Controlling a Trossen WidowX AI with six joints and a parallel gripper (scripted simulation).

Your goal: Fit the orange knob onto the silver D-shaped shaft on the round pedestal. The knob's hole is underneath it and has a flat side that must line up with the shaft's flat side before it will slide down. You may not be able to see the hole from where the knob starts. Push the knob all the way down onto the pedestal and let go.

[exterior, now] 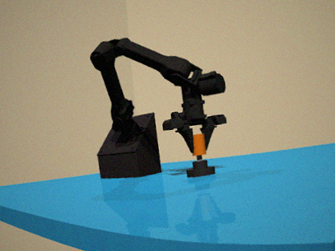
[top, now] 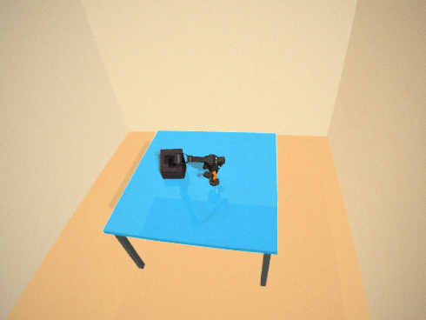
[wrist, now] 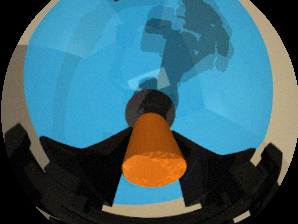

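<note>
The orange knob lies 30 mm above my gripper tip. Also, from my gripper tip: round pedestal 40 mm below.
</note>
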